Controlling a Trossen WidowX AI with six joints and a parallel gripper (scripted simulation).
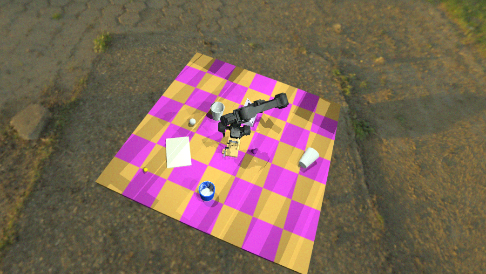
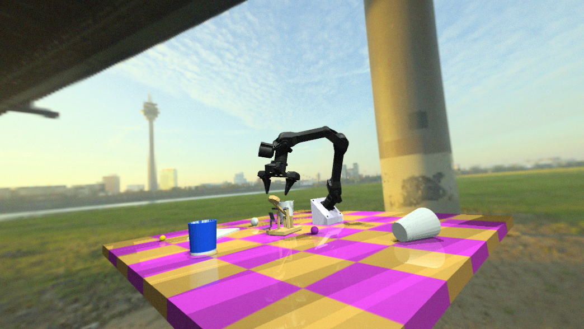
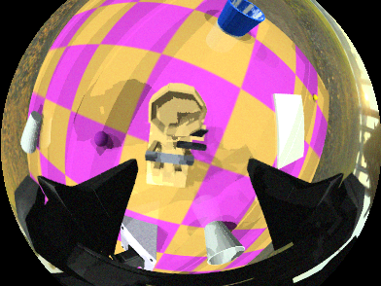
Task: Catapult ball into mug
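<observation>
My gripper tip is now 9 cm above the wooden catapult. Also, from my gripper tip: blue mug (32 cm ahead, 5 cm to the right, 14 cm below); then purple ball (4 cm behind, 16 cm to the left, 15 cm below); then white ball (13 cm behind, 30 cm to the right, 14 cm below).
</observation>
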